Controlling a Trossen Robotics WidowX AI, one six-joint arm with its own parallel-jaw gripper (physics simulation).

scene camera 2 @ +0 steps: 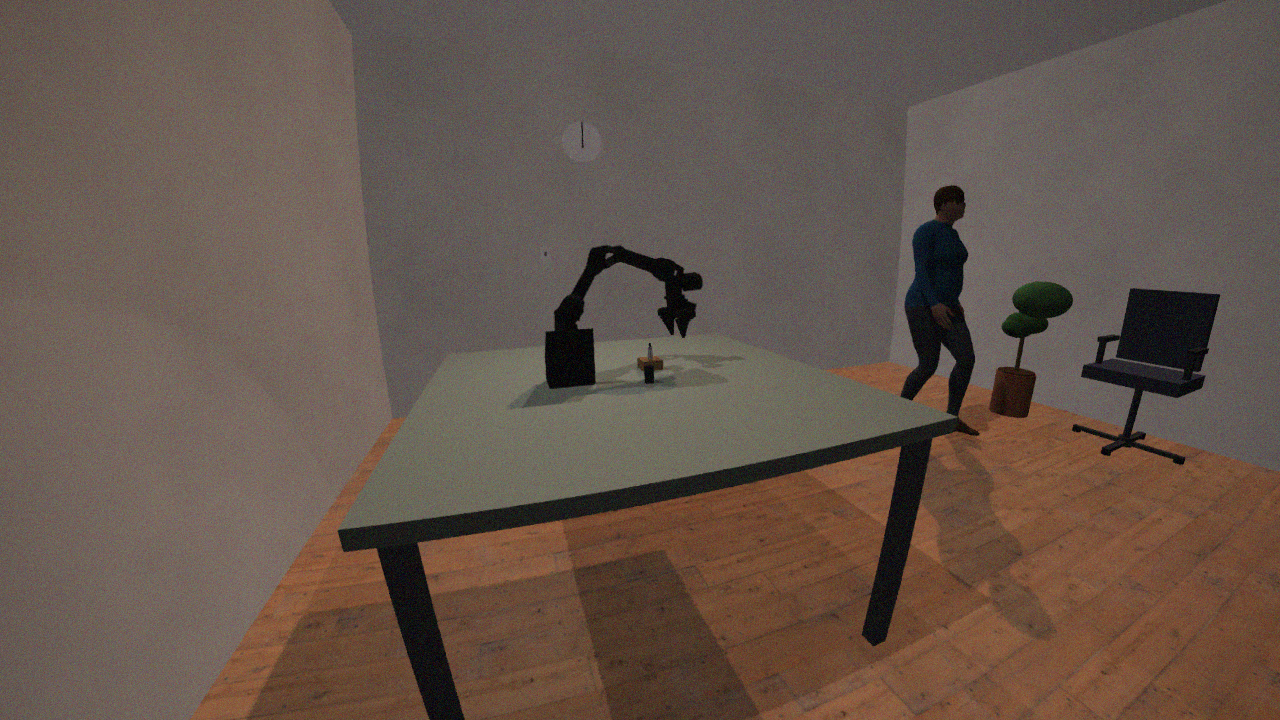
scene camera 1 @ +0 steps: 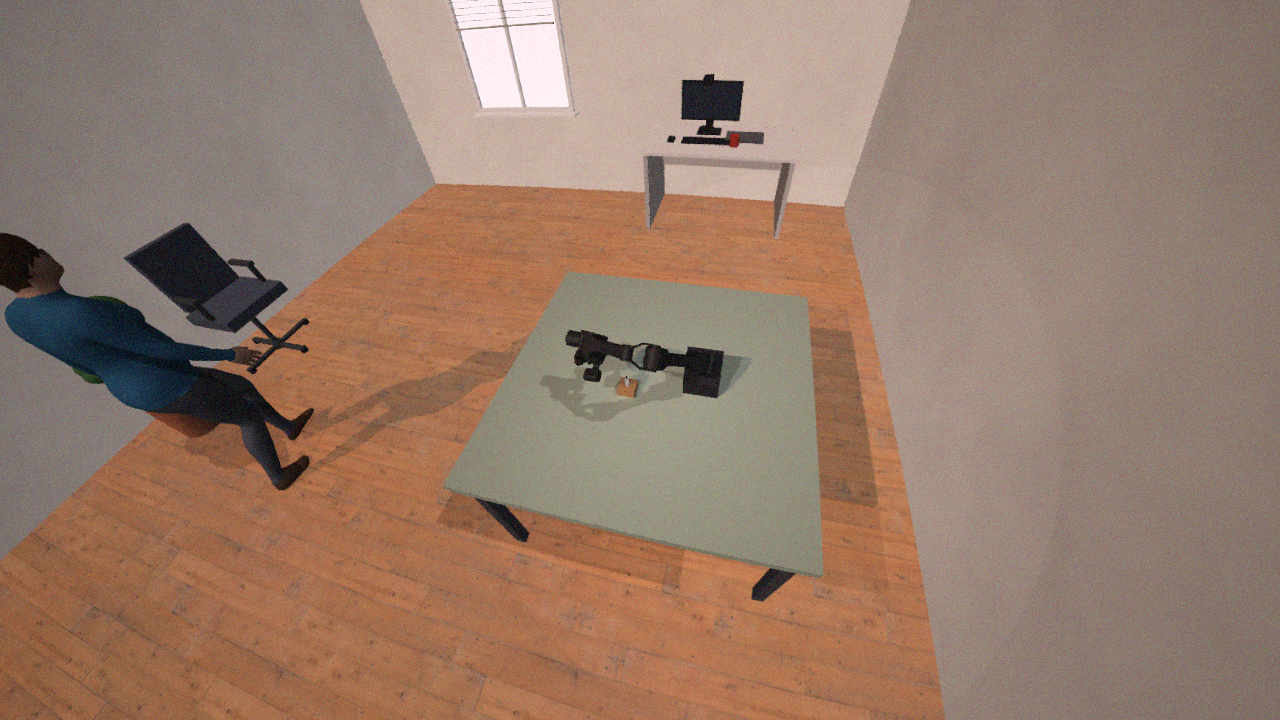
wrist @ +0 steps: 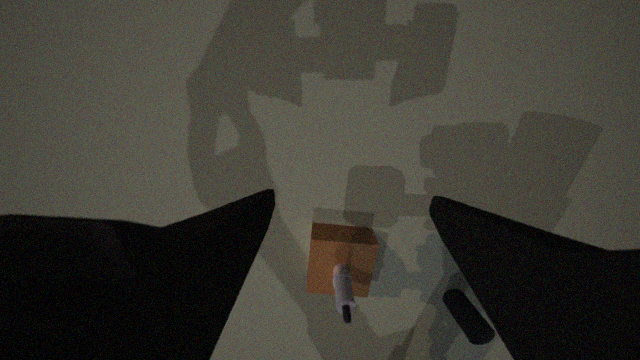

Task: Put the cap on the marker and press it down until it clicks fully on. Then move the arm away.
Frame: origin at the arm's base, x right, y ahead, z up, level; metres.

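Seen in the pictures: gripper, fingertip midpoint: [scene camera 2: 677, 336] [wrist: 351, 200]; arm's base at its link origin: [scene camera 2: 567, 339] [scene camera 1: 705, 361].
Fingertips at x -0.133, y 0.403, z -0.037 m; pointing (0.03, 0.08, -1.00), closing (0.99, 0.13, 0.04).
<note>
Pixels of each thing's top centre, then the offset from my fingertips to it. Level surfaces: height alone.
- marker at its top centre: [wrist: 347, 322] [scene camera 2: 649, 343] [scene camera 1: 626, 376] dx +0.022, dy -0.110, dz -0.014 m
- orange-brown block at its top centre: [wrist: 340, 270] [scene camera 2: 650, 358] [scene camera 1: 627, 384] dx +0.022, dy -0.110, dz -0.070 m
- cap at its top centre: [wrist: 481, 336] [scene camera 2: 649, 366] dx +0.192, dy -0.162, dz -0.053 m
- green table at its surface level: dz -0.104 m
The marker [scene camera 1: 627, 381] [scene camera 2: 649, 351] [wrist: 343, 287] stands upright in an orange-brown block [scene camera 1: 627, 389] [scene camera 2: 640, 364] [wrist: 319, 270], with its pale body and dark tip uncovered. The cap [scene camera 2: 648, 375] [wrist: 468, 317], a black cylinder, is on the table apart from the block; in the wrist view it shows at the lower right, beside the right finger. I cannot make the cap out in scene camera 1. My gripper [scene camera 1: 588, 367] [scene camera 2: 677, 334] [wrist: 351, 200] is open and empty. It hangs above the table, higher than the marker and off to the side of it.
The green table [scene camera 1: 716, 483] [scene camera 2: 537, 456] carries my arm's black base [scene camera 1: 703, 371] [scene camera 2: 570, 358]. A person [scene camera 1: 107, 349] [scene camera 2: 938, 268] and an office chair [scene camera 1: 201, 277] [scene camera 2: 1163, 331] are beyond the table's edge. A desk [scene camera 1: 720, 160] with a monitor stands by the far wall.
</note>
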